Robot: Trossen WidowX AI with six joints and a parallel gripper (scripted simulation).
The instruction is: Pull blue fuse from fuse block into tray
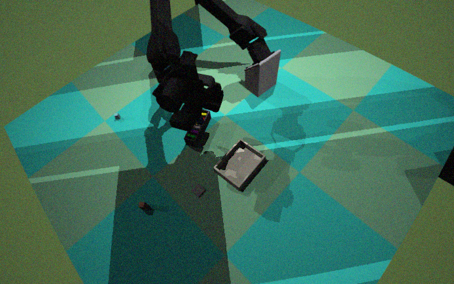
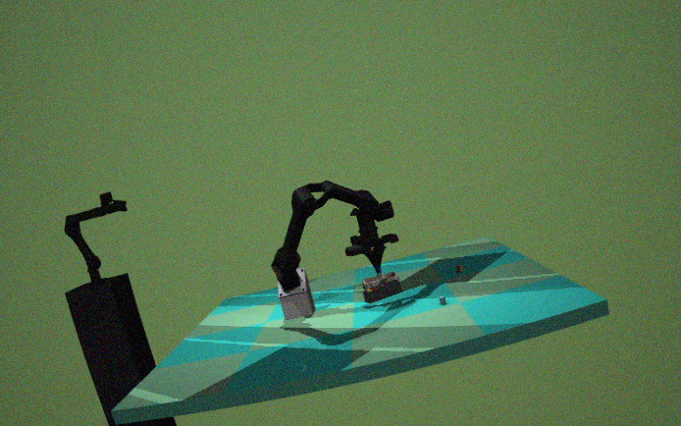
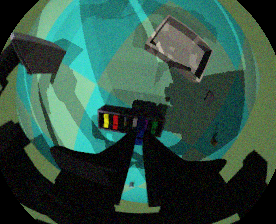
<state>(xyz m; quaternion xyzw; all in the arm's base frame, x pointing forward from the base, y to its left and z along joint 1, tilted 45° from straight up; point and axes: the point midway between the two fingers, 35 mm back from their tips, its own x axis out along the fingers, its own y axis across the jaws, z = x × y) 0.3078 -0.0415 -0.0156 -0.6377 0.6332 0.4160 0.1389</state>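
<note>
Now: gripper tip 17 cm to the right of the grey tray, 10 cm above it and 1 cm short of it. Also, from my gripper tip: blue fuse 1 cm below; then brown cube 29 cm ahead, 9 cm below, 3 cm to the left; then flat grey piece 15 cm ahead, 12 cm to the left, 10 cm below.
</note>
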